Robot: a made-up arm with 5 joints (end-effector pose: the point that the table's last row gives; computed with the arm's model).
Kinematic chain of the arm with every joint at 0, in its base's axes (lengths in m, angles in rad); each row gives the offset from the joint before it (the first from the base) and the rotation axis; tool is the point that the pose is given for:
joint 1: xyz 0 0 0.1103 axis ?
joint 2: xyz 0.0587 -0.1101 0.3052 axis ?
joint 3: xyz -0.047 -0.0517 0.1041 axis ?
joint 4: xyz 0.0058 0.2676 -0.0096 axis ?
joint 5: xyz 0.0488 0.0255 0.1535 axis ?
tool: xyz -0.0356 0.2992 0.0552
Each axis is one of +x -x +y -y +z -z.
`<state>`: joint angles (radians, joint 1 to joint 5).
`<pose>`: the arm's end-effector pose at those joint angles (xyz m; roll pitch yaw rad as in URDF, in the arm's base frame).
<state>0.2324 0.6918 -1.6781 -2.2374 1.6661</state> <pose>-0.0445 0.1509 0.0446 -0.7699 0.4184 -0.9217</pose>
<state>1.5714 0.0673 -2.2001 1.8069 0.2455</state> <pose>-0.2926 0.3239 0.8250 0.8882 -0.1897 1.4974</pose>
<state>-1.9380 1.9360 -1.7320 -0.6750 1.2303</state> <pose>-0.1987 0.2099 0.2761 1.4803 -0.7493 -0.5388</pose>
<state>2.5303 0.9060 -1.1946 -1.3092 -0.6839</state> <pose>-0.3537 -0.0973 0.1464 2.0398 -0.2929 -0.5447</pose>
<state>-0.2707 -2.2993 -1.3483 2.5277 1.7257</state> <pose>0.0604 -0.5440 0.6803 2.7471 0.4702 -0.9061</pose>
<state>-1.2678 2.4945 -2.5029 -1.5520 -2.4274</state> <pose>0.0472 -0.2911 -0.1038 2.7332 -0.2485 -0.8837</pose>
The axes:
joint 1: -x
joint 2: -y
joint 3: -z
joint 4: -y
joint 5: +x

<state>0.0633 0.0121 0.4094 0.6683 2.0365</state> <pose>-0.1600 0.0751 0.8231 1.9667 -0.7034 -0.3648</pose>
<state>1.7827 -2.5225 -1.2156 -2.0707 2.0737</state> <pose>0.0171 0.3532 -0.1629 -0.5766 -0.2720 1.9690</pose>
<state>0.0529 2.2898 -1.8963 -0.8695 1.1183</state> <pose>0.1177 0.0380 -0.2202 -1.2015 -0.3206 0.7243</pose>
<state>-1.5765 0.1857 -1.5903 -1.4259 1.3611</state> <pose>-0.3197 -0.3859 0.4009 1.3424 -0.1505 1.3878</pose>
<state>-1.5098 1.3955 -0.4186 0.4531 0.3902</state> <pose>-0.3884 0.0205 0.3998 2.1741 -0.4321 -1.8933</pose>
